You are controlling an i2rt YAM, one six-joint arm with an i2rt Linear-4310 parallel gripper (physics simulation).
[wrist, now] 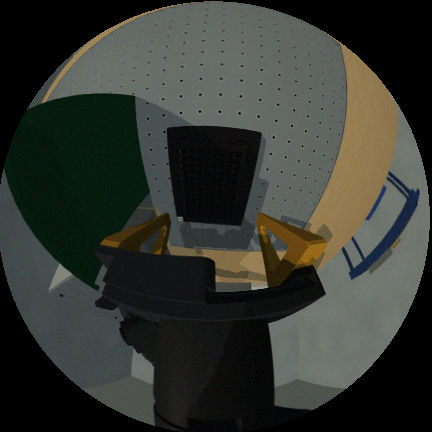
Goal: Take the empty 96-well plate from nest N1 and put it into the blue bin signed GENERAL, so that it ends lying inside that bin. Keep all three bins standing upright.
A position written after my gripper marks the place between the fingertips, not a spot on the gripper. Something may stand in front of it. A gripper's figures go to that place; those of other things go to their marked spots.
My gripper (213, 217) is 13 cm from the lens. A green bin (81, 176): 14 cm from the lens. A dark 96-well plate (210, 170): 16 cm from the lens. A black nest (196, 131): 17 cm from the lens.
